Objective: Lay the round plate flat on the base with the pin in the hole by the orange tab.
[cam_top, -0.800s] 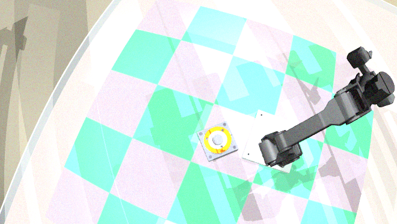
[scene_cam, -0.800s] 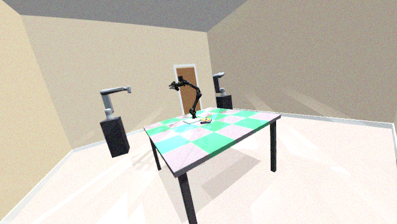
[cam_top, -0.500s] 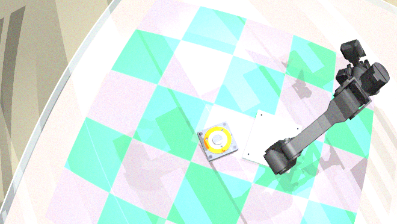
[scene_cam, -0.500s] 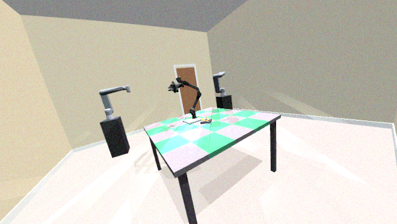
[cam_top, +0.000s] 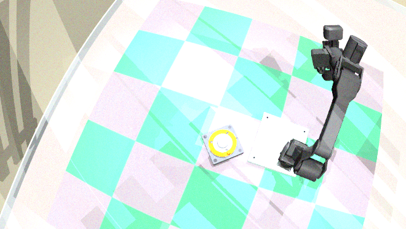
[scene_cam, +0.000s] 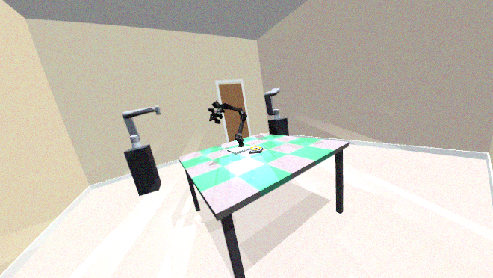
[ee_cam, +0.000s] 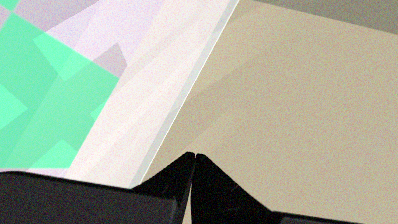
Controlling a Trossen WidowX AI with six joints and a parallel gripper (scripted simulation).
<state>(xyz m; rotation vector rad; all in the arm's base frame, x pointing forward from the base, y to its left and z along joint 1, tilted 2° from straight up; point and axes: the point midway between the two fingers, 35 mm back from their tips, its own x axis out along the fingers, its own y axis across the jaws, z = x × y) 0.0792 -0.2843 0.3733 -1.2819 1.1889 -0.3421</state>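
My gripper tip is now 17 cm short of the grey square base, 37 cm to the right of it and 35 cm above it.
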